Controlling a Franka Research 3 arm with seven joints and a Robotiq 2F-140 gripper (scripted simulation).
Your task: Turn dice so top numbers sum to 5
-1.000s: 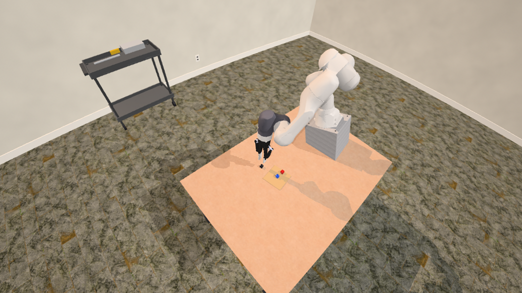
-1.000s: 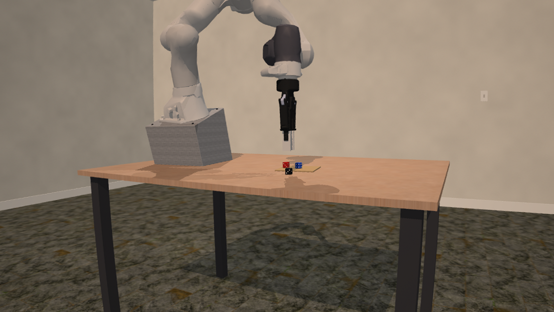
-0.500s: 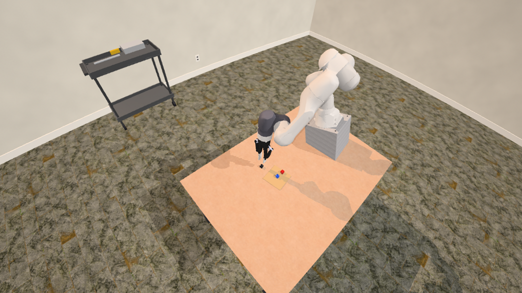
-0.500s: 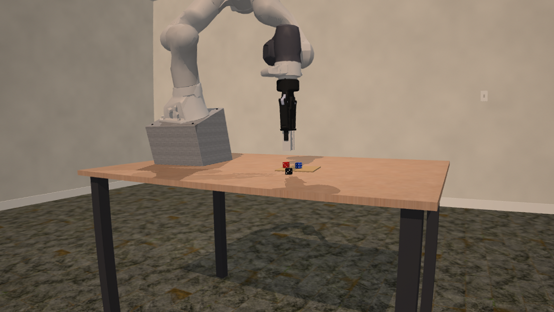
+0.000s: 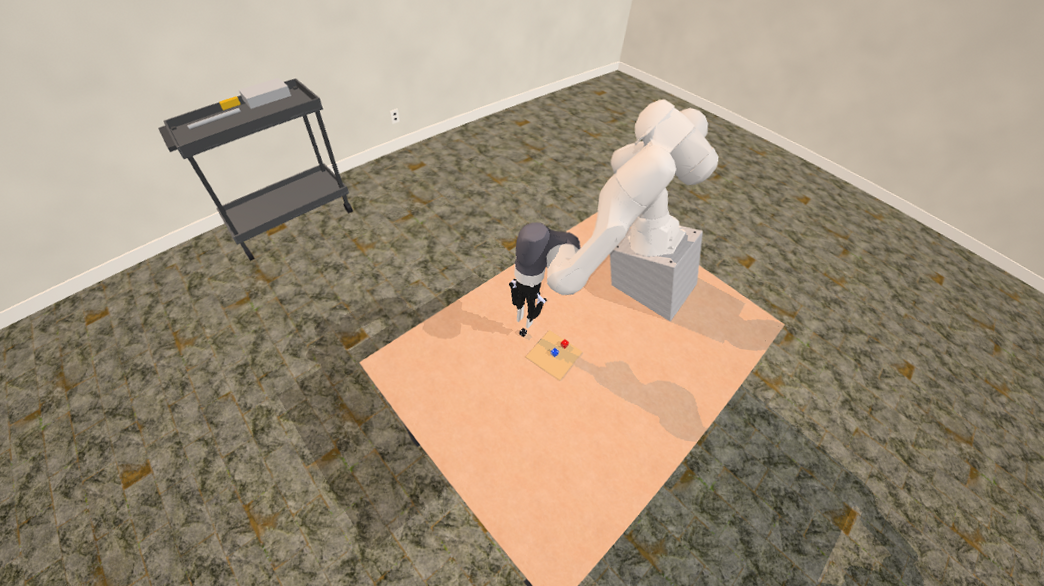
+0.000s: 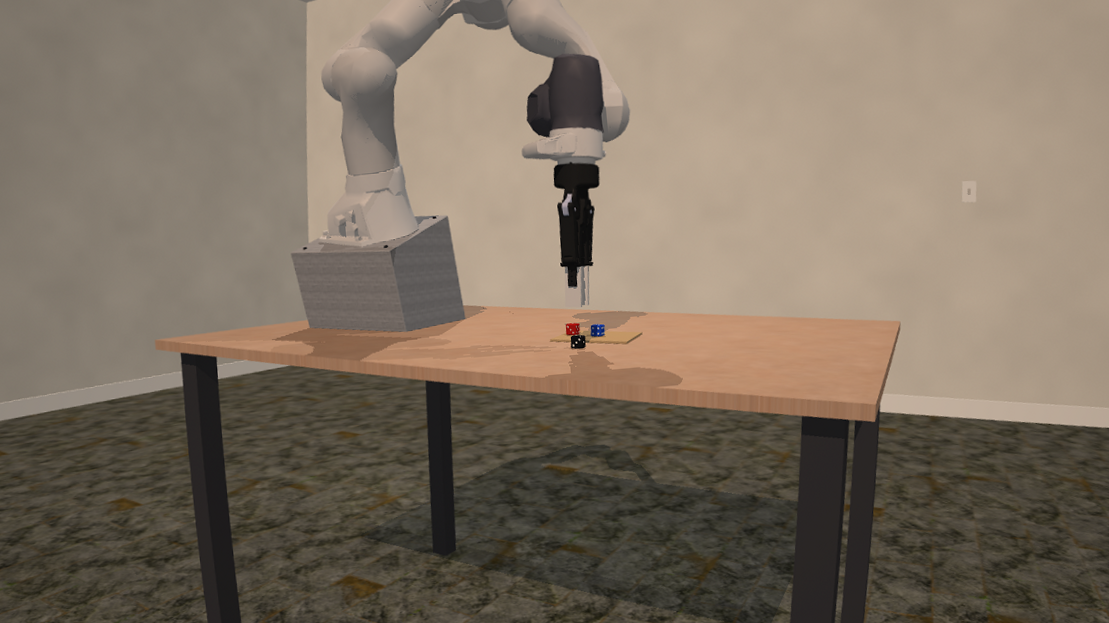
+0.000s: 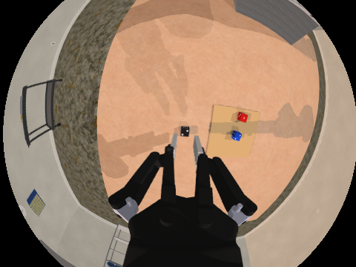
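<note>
The black die is 90 mm below my hand. Also, from my hand: blue die 20 mm behind, 130 mm to the left, 90 mm below; tan mat 20 mm behind, 130 mm to the left, 100 mm below; red die 70 mm behind, 130 mm to the left, 90 mm below.
</note>
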